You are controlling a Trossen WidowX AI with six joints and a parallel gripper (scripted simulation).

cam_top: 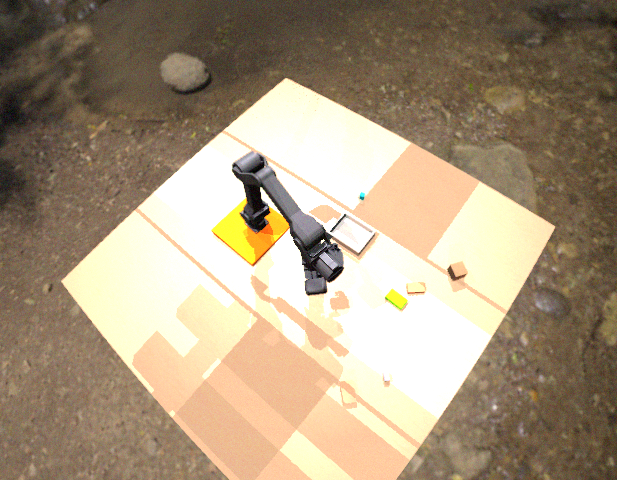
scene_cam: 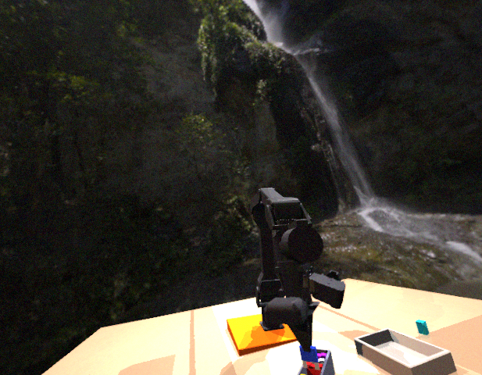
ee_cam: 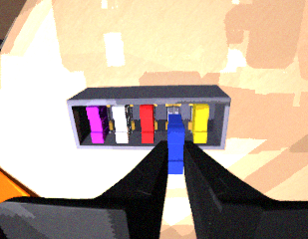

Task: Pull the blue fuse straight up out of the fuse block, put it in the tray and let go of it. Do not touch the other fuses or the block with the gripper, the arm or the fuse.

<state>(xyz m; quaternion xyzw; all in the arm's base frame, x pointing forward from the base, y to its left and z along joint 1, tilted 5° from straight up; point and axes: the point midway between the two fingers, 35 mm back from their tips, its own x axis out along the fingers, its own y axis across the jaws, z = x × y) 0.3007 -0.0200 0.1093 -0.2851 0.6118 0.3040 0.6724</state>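
Now: gripper tip 2 cm past the red fuse, 1 cm to the right of it and 5 cm above it. Round my gripper tip: white fuse 3 cm behind, 2 cm to the left, 5 cm below; blue fuse 1 cm below; yellow fuse 1 cm ahead, 1 cm to the right, 5 cm below.
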